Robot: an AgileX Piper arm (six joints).
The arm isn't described. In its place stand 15 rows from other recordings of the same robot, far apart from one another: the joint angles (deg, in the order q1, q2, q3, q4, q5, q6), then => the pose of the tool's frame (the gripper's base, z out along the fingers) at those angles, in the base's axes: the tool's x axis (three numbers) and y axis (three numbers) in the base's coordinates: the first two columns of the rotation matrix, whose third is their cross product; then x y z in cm.
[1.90, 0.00, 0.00, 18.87, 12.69, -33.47] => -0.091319, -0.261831, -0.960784, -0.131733, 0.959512, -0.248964, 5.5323, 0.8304, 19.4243
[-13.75, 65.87, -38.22, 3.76, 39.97, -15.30] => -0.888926, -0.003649, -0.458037, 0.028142, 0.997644, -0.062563, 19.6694, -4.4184, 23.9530
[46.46, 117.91, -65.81, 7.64, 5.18, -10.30] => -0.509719, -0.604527, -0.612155, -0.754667, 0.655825, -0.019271, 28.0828, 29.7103, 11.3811
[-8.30, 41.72, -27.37, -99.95, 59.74, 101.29] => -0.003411, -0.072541, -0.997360, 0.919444, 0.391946, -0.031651, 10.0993, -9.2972, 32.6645
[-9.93, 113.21, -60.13, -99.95, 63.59, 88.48] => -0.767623, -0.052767, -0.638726, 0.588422, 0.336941, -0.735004, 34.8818, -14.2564, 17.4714
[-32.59, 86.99, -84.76, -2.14, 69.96, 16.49] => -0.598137, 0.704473, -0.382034, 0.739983, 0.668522, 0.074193, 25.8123, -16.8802, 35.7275
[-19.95, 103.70, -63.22, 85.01, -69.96, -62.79] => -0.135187, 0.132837, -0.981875, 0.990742, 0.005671, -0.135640, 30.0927, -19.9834, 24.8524
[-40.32, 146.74, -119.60, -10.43, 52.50, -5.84] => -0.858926, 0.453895, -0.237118, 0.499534, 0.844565, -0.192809, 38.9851, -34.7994, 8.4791
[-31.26, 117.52, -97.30, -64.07, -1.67, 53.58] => -0.300776, -0.030132, -0.953219, 0.449847, 0.876843, -0.169661, 42.9102, -25.7698, 28.8208
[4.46, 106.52, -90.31, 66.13, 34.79, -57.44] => -0.489310, 0.025142, -0.871748, -0.495328, 0.814699, 0.301523, 43.1768, 8.1303, 32.0423
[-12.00, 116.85, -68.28, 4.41, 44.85, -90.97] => -0.242765, -0.968510, -0.055260, -0.969277, 0.244494, -0.026929, 35.4583, -7.0324, 10.9776
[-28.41, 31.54, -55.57, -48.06, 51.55, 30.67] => -0.230654, 0.060048, -0.971181, 0.875573, 0.448205, -0.180234, 2.8163, -7.5504, 43.0332
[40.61, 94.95, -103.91, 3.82, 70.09, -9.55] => -0.526547, -0.640051, -0.559538, -0.759544, 0.649828, -0.028572, 26.3172, 23.3154, 40.7452
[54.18, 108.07, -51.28, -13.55, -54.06, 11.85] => -0.044868, 0.048984, -0.997791, -0.906133, 0.418528, 0.061293, 21.1898, 32.3084, 19.8386
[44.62, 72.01, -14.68, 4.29, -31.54, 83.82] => -0.686339, 0.725197, -0.055039, 0.223533, 0.282358, 0.932903, 14.8489, 14.1529, 18.6080
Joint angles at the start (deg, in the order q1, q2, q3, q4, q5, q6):
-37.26 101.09 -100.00 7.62 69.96 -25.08
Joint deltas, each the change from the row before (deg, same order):
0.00 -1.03 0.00 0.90 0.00 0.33
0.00 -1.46 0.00 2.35 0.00 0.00
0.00 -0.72 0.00 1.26 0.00 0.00
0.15 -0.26 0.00 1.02 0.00 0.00
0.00 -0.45 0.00 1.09 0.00 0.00
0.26 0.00 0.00 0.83 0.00 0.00
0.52 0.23 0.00 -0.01 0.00 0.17
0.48 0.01 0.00 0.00 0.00 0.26
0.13 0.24 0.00 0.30 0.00 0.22
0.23 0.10 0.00 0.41 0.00 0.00
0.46 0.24 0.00 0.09 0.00 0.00
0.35 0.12 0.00 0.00 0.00 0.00
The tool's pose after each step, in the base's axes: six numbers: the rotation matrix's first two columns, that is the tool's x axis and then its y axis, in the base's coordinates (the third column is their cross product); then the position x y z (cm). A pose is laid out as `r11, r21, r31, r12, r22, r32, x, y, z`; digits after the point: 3 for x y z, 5 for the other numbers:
-0.87394, 0.20251, -0.44183, 0.24525, 0.96859, -0.04115, 30.503, -21.612, 35.624
-0.85409, 0.20685, -0.47722, 0.24256, 0.97004, -0.01364, 30.225, -20.966, 36.627
-0.84334, 0.20941, -0.49490, 0.24019, 0.97073, 0.00145, 30.087, -20.630, 37.125
-0.83722, 0.21098, -0.50452, 0.23534, 0.97178, 0.01585, 30.137, -20.362, 37.323
-0.82875, 0.21415, -0.51703, 0.23249, 0.97214, 0.02999, 30.070, -20.113, 37.645
-0.82566, 0.21471, -0.52171, 0.22584, 0.97321, 0.04312, 30.230, -19.878, 37.676
-0.82866, 0.21129, -0.51835, 0.21963, 0.97449, 0.04612, 30.490, -19.665, 37.531
-0.82950, 0.20882, -0.51799, 0.21523, 0.97536, 0.04854, 30.657, -19.411, 37.524
-0.82949, 0.21356, -0.51608, 0.21556, 0.97483, 0.05694, 30.811, -19.367, 37.384
-0.82914, 0.21298, -0.51689, 0.21059, 0.97547, 0.06414, 30.956, -19.219, 37.337
-0.83217, 0.20806, -0.51402, 0.20273, 0.97693, 0.06722, 31.202, -19.019, 37.188
-0.83431, 0.20358, -0.51234, 0.19687, 0.97806, 0.06804, 31.361, -18.858, 37.112

